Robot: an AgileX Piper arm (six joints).
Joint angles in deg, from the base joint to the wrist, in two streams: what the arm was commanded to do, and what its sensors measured. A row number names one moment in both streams.
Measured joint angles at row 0: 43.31, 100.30, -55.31, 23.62, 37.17, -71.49
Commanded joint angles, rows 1 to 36: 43.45, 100.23, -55.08, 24.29, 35.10, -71.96; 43.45, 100.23, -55.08, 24.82, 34.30, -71.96; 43.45, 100.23, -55.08, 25.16, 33.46, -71.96; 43.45, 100.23, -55.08, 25.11, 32.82, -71.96; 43.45, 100.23, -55.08, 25.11, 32.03, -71.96; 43.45, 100.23, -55.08, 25.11, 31.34, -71.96; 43.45, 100.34, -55.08, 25.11, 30.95, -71.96; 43.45, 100.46, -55.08, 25.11, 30.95, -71.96; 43.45, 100.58, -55.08, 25.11, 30.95, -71.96; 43.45, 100.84, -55.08, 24.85, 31.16, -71.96; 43.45, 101.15, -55.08, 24.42, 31.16, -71.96; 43.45, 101.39, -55.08, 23.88, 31.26, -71.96; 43.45, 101.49, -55.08, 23.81, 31.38, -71.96; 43.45, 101.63, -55.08, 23.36, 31.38, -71.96; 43.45, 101.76, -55.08, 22.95, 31.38, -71.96; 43.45, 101.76, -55.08, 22.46, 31.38, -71.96; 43.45, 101.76, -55.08, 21.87, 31.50, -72.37; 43.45, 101.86, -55.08, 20.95, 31.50, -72.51; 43.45, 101.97, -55.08, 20.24, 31.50, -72.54; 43.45, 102.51, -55.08, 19.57, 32.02, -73.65; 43.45, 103.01, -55.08, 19.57, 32.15, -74.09; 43.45, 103.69, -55.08, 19.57, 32.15, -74.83; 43.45, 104.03, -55.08, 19.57, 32.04, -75.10; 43.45, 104.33, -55.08, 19.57, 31.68, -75.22; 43.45, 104.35, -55.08, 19.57, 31.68, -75.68; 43.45, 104.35, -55.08, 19.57, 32.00, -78.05; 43.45, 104.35, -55.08, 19.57, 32.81, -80.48; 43.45, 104.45, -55.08, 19.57, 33.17, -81.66; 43.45, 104.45, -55.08, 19.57, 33.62, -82.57; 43.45, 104.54, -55.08, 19.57, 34.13, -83.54; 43.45, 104.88, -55.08, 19.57, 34.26, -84.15; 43.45, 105.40, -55.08, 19.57, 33.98, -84.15; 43.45, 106.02, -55.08, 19.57, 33.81, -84.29; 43.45, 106.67, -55.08, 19.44, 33.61, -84.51; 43.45, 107.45, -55.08, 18.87, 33.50, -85.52; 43.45, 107.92, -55.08, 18.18, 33.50, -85.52
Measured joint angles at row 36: 43.36, 106.39, -55.31, 19.73, 33.49, -84.03
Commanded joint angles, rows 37 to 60: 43.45, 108.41, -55.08, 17.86, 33.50, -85.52; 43.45, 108.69, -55.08, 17.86, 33.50, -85.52; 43.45, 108.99, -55.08, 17.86, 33.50, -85.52; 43.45, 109.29, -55.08, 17.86, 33.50, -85.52; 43.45, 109.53, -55.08, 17.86, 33.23, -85.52; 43.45, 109.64, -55.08, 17.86, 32.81, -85.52; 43.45, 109.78, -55.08, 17.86, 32.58, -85.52; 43.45, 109.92, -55.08, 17.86, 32.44, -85.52; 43.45, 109.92, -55.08, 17.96, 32.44, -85.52; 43.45, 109.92, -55.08, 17.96, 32.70, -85.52; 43.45, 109.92, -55.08, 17.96, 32.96, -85.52; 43.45, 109.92, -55.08, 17.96, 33.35, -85.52; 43.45, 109.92, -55.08, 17.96, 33.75, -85.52; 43.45, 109.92, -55.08, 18.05, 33.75, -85.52; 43.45, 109.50, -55.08, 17.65, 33.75, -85.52; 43.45, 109.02, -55.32, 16.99, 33.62, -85.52; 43.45, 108.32, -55.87, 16.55, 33.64, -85.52; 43.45, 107.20, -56.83, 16.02, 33.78, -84.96; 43.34, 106.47, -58.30, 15.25, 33.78, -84.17; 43.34, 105.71, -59.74, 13.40, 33.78, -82.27; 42.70, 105.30, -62.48, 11.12, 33.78, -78.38; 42.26, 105.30, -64.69, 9.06, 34.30, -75.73; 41.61, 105.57, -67.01, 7.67, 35.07, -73.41; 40.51, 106.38, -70.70, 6.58, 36.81, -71.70
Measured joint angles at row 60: 43.28, 106.55, -61.14, 12.29, 34.50, -79.90
